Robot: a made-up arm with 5 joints. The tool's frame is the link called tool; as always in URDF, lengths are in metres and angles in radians. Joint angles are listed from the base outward.
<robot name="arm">
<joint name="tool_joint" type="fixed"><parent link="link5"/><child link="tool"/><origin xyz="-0.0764 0.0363 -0.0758" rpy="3.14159 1.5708 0"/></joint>
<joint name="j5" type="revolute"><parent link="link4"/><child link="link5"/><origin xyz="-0.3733 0.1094 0.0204" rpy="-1.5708 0 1.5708"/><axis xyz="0 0 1"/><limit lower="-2.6" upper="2.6"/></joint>
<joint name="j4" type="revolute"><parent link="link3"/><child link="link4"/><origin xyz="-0.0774 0.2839 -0.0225" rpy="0 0 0"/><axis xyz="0 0 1"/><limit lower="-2.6" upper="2.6"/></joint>
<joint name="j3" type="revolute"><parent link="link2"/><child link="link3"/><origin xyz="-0.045 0.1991 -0.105" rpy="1.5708 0 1.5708"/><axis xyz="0 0 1"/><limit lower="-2.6" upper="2.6"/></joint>
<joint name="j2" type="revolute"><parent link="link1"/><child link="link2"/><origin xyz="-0.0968 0.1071 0.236" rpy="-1.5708 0 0"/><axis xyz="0 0 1"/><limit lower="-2.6" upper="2.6"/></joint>
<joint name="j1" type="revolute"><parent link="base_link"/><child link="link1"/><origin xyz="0 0 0.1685" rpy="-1.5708 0 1.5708"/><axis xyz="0 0 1"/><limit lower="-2.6" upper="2.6"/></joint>
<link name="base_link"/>
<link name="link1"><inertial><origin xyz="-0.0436 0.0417 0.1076"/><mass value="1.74"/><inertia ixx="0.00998" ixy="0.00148" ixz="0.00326" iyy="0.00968" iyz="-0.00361" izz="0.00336"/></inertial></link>
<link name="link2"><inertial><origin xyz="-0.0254 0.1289 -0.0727"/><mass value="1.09"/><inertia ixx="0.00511" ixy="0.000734" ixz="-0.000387" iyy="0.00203" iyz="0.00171" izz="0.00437"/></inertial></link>
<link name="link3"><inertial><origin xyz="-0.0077 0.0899 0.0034"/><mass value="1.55"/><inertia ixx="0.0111" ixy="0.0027" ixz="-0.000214" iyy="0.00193" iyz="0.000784" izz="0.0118"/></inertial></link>
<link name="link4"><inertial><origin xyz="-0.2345 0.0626 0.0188"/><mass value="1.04"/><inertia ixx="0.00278" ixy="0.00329" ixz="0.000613" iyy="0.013" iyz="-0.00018" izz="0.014"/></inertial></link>
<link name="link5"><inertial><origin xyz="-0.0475 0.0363 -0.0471"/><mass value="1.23"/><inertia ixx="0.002" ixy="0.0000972" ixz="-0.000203" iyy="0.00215" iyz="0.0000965" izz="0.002"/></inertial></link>
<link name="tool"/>
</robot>
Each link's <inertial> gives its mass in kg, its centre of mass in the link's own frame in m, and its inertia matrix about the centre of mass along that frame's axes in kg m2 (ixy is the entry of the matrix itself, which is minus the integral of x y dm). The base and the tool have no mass. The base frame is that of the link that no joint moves.
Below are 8 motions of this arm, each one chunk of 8 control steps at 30 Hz.
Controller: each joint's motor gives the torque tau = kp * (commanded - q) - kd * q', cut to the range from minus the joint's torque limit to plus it. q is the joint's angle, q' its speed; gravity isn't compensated. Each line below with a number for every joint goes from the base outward.
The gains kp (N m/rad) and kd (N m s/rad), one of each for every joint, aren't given. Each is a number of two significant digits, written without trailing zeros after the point. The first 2 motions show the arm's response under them.
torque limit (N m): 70 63 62 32 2.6
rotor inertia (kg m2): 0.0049 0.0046 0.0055 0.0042 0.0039
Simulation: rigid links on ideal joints. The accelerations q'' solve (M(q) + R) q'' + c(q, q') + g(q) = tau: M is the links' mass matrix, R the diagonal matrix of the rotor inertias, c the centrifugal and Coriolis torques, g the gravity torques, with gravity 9.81 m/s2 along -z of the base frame. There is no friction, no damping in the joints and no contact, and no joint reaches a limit. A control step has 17 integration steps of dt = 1/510 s. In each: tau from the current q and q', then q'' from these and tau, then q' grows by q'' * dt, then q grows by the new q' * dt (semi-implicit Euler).
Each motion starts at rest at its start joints. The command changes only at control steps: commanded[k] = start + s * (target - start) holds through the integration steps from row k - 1 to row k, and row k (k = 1, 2, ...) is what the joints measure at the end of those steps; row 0 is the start. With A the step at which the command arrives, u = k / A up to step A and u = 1 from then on. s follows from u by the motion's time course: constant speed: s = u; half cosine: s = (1 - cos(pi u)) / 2; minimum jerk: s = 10 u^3 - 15 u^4 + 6 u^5; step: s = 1 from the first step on.
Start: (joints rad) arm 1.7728 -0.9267 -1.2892 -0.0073 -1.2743
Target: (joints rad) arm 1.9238 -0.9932 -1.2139 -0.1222 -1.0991
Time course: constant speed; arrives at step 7
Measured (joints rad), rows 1 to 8:
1: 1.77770 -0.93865 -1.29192 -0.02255 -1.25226
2: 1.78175 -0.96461 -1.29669 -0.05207 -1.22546
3: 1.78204 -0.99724 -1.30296 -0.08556 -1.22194
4: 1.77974 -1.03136 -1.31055 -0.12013 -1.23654
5: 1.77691 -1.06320 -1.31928 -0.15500 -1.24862
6: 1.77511 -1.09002 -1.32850 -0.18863 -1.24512
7: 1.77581 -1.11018 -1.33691 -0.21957 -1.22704
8: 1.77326 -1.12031 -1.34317 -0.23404 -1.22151
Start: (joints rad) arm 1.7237 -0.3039 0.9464 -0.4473 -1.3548
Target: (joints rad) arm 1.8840 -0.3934 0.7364 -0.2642 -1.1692
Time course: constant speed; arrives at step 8
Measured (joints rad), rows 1 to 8:
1: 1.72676 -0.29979 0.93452 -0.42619 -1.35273
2: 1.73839 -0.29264 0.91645 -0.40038 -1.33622
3: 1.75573 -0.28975 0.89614 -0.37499 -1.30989
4: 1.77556 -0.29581 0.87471 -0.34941 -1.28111
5: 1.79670 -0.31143 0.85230 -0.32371 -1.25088
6: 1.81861 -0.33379 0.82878 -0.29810 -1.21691
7: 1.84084 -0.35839 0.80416 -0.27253 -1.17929
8: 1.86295 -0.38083 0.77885 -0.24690 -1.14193
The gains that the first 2 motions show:
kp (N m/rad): 130 140 120 80 8.8
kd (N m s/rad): 5 2.6 5.1 2.5 0.11
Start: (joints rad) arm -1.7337 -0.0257 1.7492 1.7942 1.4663
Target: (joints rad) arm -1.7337 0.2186 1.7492 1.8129 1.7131
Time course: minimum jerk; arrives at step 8
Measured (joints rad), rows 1 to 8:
1: -1.73075 -0.00440 1.75067 1.79231 1.46516
2: -1.72931 0.04002 1.75200 1.78691 1.45987
3: -1.72955 0.09298 1.75220 1.78319 1.47496
4: -1.72998 0.14970 1.75246 1.78458 1.53159
5: -1.73076 0.20607 1.75322 1.78926 1.61472
6: -1.73222 0.25450 1.75402 1.79279 1.68431
7: -1.73376 0.28574 1.75431 1.79297 1.71090
8: -1.73431 0.29423 1.75414 1.79169 1.69742

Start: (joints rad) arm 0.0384 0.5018 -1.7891 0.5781 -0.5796
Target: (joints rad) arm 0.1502 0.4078 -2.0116 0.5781 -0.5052
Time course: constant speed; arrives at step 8
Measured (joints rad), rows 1 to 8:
1: 0.02498 0.50534 -1.79379 0.57562 -0.58320
2: 0.00028 0.50770 -1.79734 0.56896 -0.59326
3: -0.02448 0.50239 -1.80067 0.56633 -0.60169
4: -0.04275 0.48719 -1.80637 0.57048 -0.59433
5: -0.05139 0.46335 -1.81686 0.57973 -0.56737
6: -0.04958 0.43458 -1.83377 0.59029 -0.53115
7: -0.03816 0.40581 -1.85762 0.59809 -0.50077
8: -0.01917 0.38158 -1.88774 0.60026 -0.48555

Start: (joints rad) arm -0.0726 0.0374 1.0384 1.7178 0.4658
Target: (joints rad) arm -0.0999 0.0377 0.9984 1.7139 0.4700
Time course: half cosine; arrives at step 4
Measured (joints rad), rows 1 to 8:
1: -0.09000 0.03753 1.02925 1.72525 0.47040
2: -0.11831 0.04144 1.01256 1.74722 0.47591
3: -0.14422 0.04618 0.99705 1.77448 0.47319
4: -0.16225 0.04863 0.98719 1.79728 0.46580
5: -0.17037 0.04861 0.98364 1.81012 0.46331
6: -0.17075 0.04705 0.98327 1.81163 0.46852
7: -0.16718 0.04514 0.98345 1.80409 0.47585
8: -0.16250 0.04397 0.98325 1.79214 0.47871

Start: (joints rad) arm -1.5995 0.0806 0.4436 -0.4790 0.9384
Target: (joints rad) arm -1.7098 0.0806 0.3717 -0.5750 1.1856
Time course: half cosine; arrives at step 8
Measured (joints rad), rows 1 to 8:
1: -1.58487 0.08501 0.44172 -0.48115 0.92299
2: -1.56531 0.08002 0.43948 -0.48592 0.90523
3: -1.55510 0.06181 0.43741 -0.49245 0.90912
4: -1.55461 0.04300 0.43400 -0.50159 0.93398
5: -1.56215 0.03452 0.42789 -0.51412 0.97288
6: -1.57686 0.03854 0.41838 -0.52965 1.02228
7: -1.59698 0.05115 0.40537 -0.54678 1.07702
8: -1.61876 0.06683 0.38942 -0.56357 1.12546

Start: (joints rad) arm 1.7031 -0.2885 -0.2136 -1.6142 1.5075
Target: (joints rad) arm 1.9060 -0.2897 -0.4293 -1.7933 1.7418
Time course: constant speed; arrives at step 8
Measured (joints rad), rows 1 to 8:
1: 1.70888 -0.31097 -0.21704 -1.61796 1.52498
2: 1.70890 -0.34325 -0.22698 -1.62744 1.55885
3: 1.70189 -0.36975 -0.24545 -1.64275 1.60697
4: 1.69611 -0.39141 -0.27413 -1.66586 1.66299
5: 1.69733 -0.40911 -0.31328 -1.69734 1.71473
6: 1.70736 -0.42167 -0.36104 -1.73551 1.75780
7: 1.72569 -0.42807 -0.41369 -1.77740 1.79753
8: 1.75085 -0.42847 -0.46683 -1.81976 1.83907

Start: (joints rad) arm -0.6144 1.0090 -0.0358 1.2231 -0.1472
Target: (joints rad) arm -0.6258 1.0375 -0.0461 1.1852 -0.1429
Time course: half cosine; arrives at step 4
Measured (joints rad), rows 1 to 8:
1: -0.62491 1.01312 -0.05004 1.22819 -0.14903
2: -0.64402 1.01833 -0.06902 1.22619 -0.14158
3: -0.66100 1.02599 -0.08196 1.21124 -0.13111
4: -0.67125 1.03477 -0.08956 1.18941 -0.13587
5: -0.67462 1.03983 -0.09436 1.16908 -0.15906
6: -0.67341 1.04017 -0.09818 1.15578 -0.18404
7: -0.67031 1.03830 -0.10120 1.15086 -0.19245
8: -0.66718 1.03654 -0.10261 1.15318 -0.18120

